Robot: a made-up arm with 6 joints.
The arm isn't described. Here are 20 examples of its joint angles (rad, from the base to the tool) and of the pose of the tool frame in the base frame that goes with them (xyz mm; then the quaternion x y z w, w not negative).
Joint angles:
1: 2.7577 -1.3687 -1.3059 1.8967 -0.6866 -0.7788
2: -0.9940 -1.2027 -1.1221 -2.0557 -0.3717 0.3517
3: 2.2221 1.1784 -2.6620 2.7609 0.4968 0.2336
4: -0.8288 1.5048 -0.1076 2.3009 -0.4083 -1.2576
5: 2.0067 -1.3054 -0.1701 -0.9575 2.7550 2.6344
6: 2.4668 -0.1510 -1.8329 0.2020 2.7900 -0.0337
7: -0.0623 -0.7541 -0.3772 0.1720 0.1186 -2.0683
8: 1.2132 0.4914 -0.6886 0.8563 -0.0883 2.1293
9: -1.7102 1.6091 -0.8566 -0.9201 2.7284 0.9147
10: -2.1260 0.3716 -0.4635 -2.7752 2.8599 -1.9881
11: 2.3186 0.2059 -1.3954 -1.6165 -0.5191 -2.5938
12: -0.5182 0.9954 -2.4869 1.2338 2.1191 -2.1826
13: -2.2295 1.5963 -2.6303 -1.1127 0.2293 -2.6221
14: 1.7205 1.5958 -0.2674 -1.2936 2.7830 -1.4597
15: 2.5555 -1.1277 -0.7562 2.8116 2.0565 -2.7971
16: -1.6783 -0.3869 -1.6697 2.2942 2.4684 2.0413
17: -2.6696 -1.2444 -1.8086 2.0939 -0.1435 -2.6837
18: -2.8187 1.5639 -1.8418 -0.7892 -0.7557 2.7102
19: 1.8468 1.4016 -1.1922 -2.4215 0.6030 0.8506
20: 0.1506 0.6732 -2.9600 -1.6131 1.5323 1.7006
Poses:
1: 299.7 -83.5 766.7 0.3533 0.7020 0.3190 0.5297
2: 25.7 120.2 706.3 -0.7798 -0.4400 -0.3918 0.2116
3: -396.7 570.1 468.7 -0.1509 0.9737 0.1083 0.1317
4: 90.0 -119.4 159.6 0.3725 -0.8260 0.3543 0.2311
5: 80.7 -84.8 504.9 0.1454 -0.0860 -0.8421 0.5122
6: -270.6 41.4 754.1 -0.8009 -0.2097 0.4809 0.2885
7: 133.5 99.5 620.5 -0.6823 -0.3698 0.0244 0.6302
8: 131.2 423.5 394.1 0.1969 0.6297 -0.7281 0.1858
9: -53.5 -185.3 165.4 0.5319 -0.7066 -0.4198 0.2039
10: -213.9 -287.4 510.0 -0.0905 -0.7878 -0.6060 0.0634
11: -338.8 262.7 622.4 -0.3529 0.7305 0.1847 0.5547
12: 579.5 -137.9 538.6 0.0083 -0.2662 0.3051 0.9143
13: -336.4 -519.7 151.8 -0.6628 0.4360 0.3219 0.5167
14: -11.6 220.7 247.2 0.2739 -0.2205 0.0905 0.9318
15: 60.2 -92.6 817.4 0.9257 0.2330 0.2962 0.0337
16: 123.1 -81.0 963.3 0.4953 0.8068 -0.1927 0.2581
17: 314.6 148.0 822.9 0.6929 0.3068 0.4885 0.4325
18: -459.8 -252.3 98.4 -0.7304 0.3482 0.3676 0.4584
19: -103.1 336.1 27.3 -0.4439 -0.5891 0.6231 0.2602
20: 511.6 45.2 802.3 0.2912 -0.2301 -0.9046 0.2095
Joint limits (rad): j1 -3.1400..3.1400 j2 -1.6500..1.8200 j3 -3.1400..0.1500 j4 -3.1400..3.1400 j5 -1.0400..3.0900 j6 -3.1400..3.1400
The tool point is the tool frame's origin. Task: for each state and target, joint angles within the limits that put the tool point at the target. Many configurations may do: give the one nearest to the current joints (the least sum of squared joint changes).
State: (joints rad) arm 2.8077 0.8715 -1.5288 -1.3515 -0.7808 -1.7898
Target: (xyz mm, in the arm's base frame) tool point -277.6 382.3 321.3
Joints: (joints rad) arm 2.0226 0.8670 -1.3203 -1.4967 -0.7789 -1.7763
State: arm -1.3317 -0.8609 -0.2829 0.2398 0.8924 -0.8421
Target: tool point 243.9 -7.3 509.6
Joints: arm -0.6770 -0.3215 -0.2806 0.3552 0.9440 -0.7751
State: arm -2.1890 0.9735 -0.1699 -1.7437 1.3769 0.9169
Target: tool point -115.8 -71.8 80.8
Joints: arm -2.2855 1.5520 -0.5547 -1.8846 1.3698 0.9617
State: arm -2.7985 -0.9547 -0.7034 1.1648 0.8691 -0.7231
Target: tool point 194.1 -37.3 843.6
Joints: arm -2.7675 -1.2504 -1.0977 1.2235 0.8700 -0.7155
